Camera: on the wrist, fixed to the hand. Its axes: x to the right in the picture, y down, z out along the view.
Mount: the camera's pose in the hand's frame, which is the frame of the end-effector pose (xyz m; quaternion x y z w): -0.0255 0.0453 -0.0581 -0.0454 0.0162 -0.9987 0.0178
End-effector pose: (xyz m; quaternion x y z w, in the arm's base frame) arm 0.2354 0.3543 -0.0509 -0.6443 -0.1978 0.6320 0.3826
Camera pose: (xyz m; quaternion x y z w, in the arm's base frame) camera 0.2780 0.2929 -0.0730 0.1585 -0.6694 -0.3903 0.6119
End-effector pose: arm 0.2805 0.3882 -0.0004 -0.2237 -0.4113 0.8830 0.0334
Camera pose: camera 0.3336 0.3935 -0.0572 0.3910 -0.2703 -0.0399 0.8789
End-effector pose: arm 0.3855 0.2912 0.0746 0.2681 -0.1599 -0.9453 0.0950
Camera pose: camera 0.4423 0.2412 0.0560 -0.1755 -0.3093 0.1146 0.9276
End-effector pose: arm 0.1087 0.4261 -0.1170 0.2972 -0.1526 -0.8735 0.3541
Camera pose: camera 0.1837 0.4091 -0.1300 -0.1558 -0.3395 0.3713 0.8501
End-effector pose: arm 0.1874 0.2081 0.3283 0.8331 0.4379 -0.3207 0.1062
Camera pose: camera 0.2387 0.1909 0.3844 0.4221 -0.8561 0.0784 0.2877
